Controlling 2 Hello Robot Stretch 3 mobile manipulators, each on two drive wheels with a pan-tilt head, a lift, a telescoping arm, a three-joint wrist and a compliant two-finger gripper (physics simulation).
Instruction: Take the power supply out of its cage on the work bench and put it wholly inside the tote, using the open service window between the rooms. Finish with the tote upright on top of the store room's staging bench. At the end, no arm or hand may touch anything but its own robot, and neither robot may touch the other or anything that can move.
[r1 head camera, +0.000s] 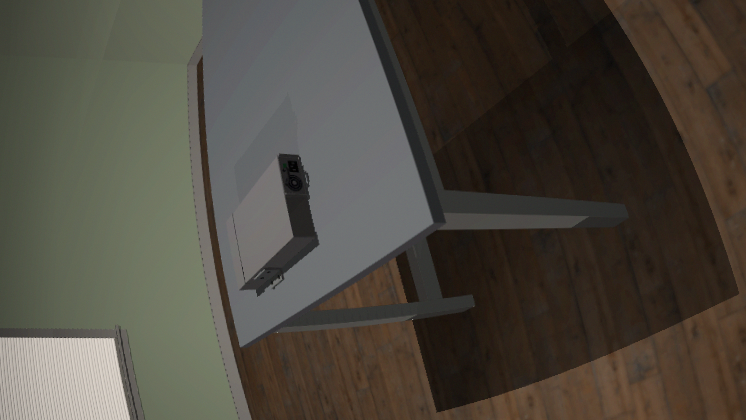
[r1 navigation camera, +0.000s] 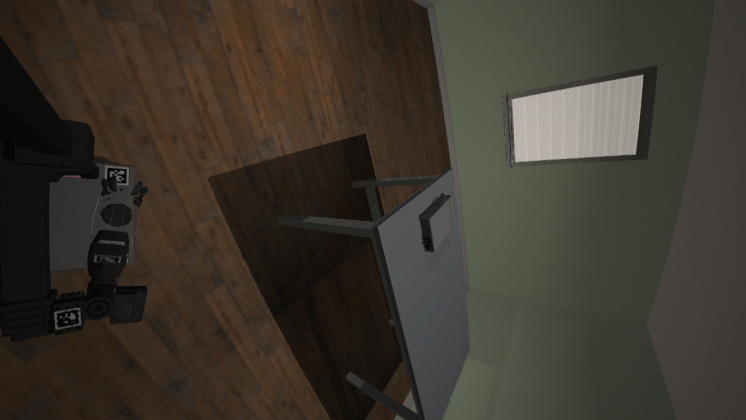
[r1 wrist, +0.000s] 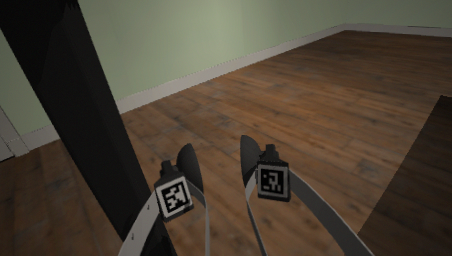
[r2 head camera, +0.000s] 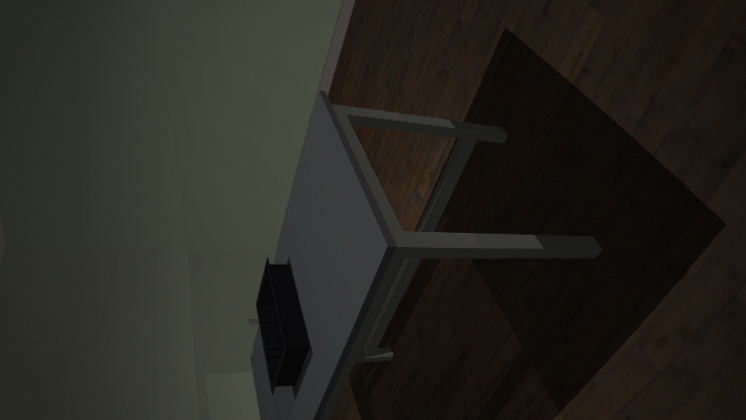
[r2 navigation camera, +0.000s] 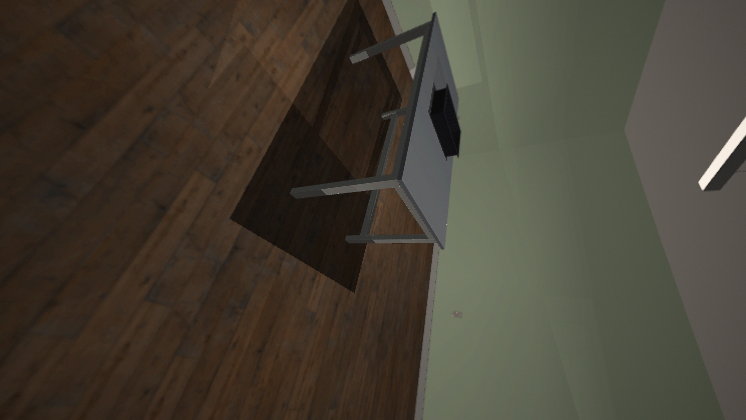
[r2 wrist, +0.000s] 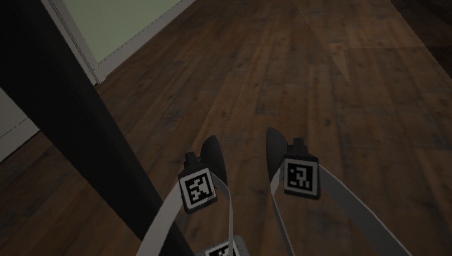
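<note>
The power supply (r1 head camera: 293, 174) (r1 navigation camera: 428, 243) shows its fan, socket and handle at one end of its pale-topped cage (r1 head camera: 263, 224) (r1 navigation camera: 440, 216). The cage lies on the work bench (r1 head camera: 354, 130) (r1 navigation camera: 433, 313), near one end. The black tote (r2 head camera: 293, 313) (r2 navigation camera: 442, 120) stands upright, open side up, on the staging bench (r2 head camera: 334, 219) (r2 navigation camera: 428, 174). How much its inside holds cannot be seen. My r1 gripper (r1 navigation camera: 124, 188) (r1 wrist: 218, 162) is open and empty, folded near its own base and apart from the bench. My r2 gripper (r2 wrist: 245, 155) is open and empty above the floor, away from the tote.
A framed window with a bright ribbed surface (r1 head camera: 60, 375) (r1 navigation camera: 576, 120) is in the wall beyond the cage end of the work bench. Bench legs (r1 head camera: 527, 211) (r2 head camera: 495, 245) stand on the floor. A dark mast (r1 wrist: 95, 125) (r2 wrist: 85, 125) stands beside each gripper. A ceiling lamp (r2 navigation camera: 723, 166) hangs overhead.
</note>
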